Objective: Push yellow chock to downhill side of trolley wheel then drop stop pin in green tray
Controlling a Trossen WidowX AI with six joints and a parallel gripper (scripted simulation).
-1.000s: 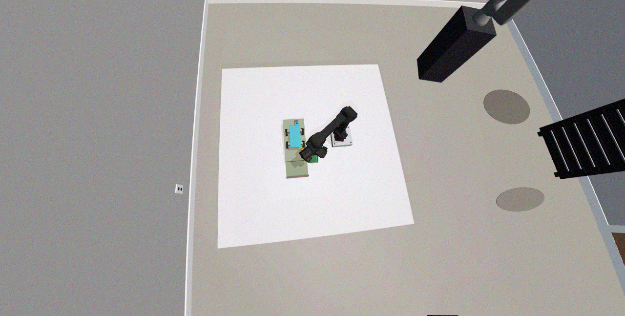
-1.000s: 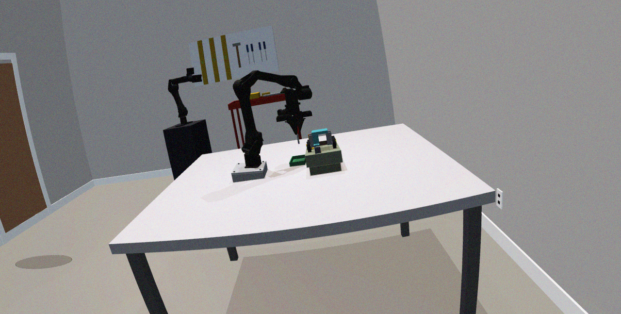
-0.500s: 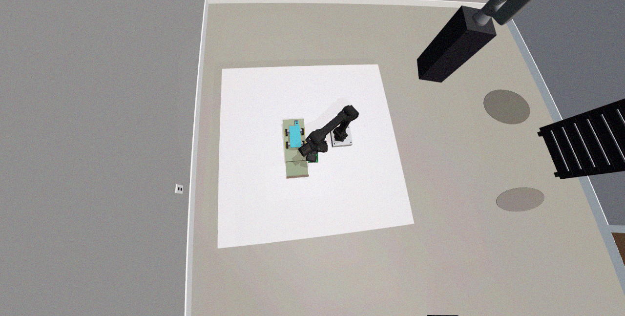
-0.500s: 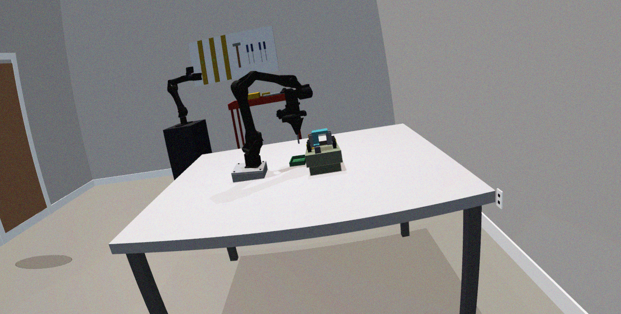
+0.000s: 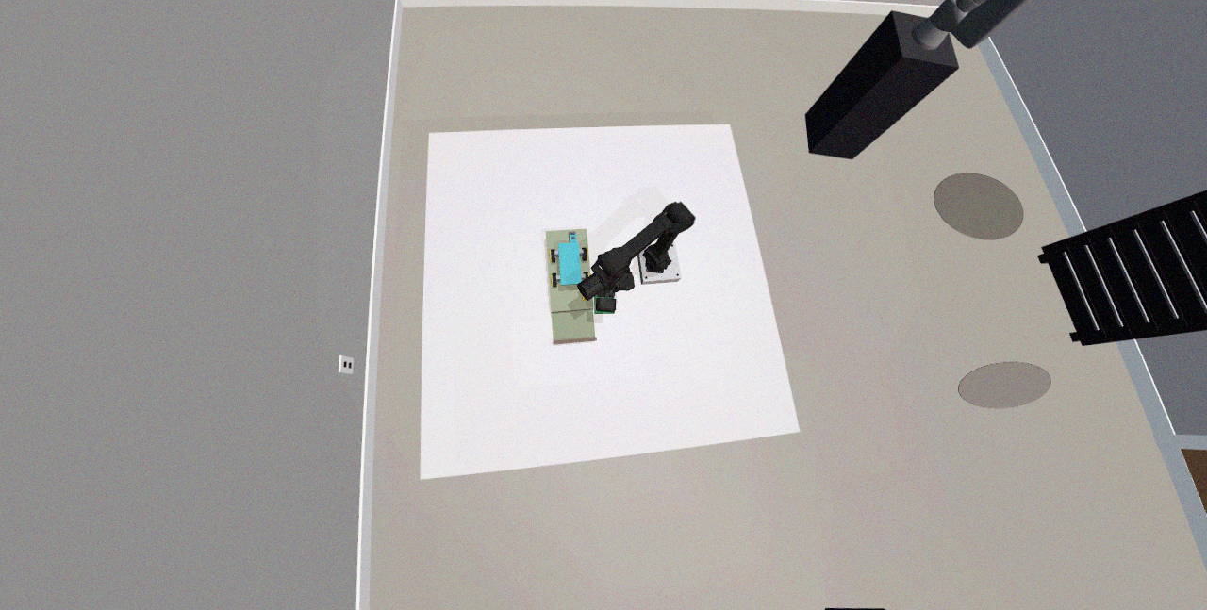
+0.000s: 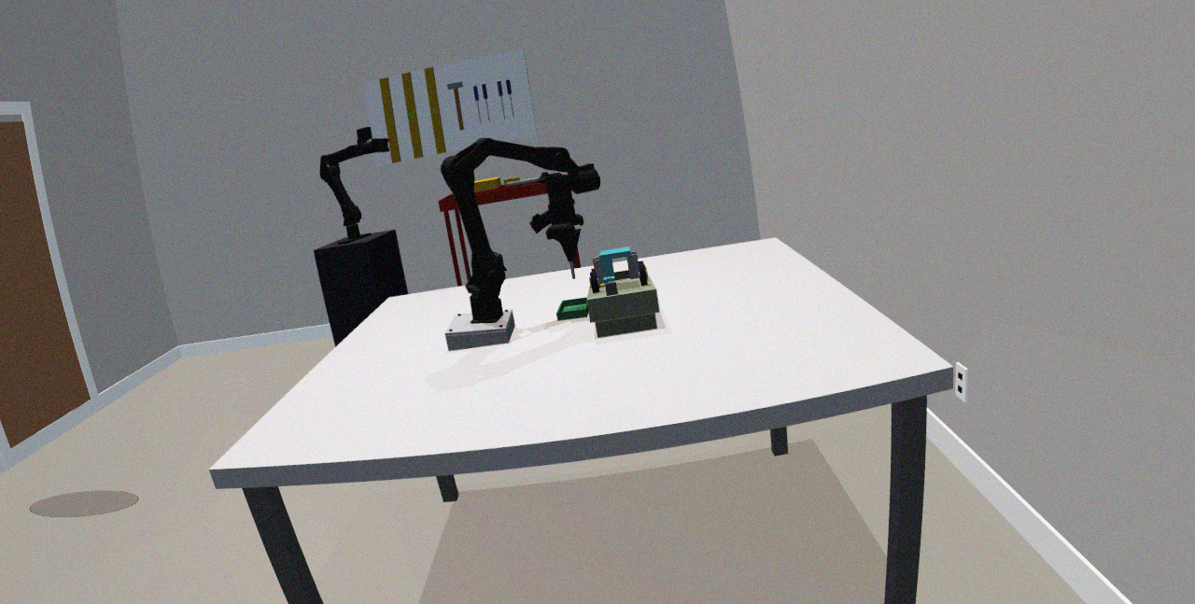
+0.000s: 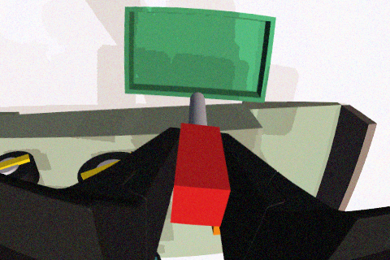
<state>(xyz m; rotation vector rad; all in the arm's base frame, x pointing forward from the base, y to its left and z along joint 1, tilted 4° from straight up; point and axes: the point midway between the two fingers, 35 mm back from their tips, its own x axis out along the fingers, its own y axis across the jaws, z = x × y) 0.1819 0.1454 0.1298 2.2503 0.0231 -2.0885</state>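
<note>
My gripper tip is 10 mm past the green tray and 140 mm above it. Also, from my gripper tip: cyan trolley (120 mm ahead, 80 mm to the right, 20 mm below); yellow chock (60 mm ahead, 50 mm below); red-headed stop pin (right at my gripper tip).
</note>
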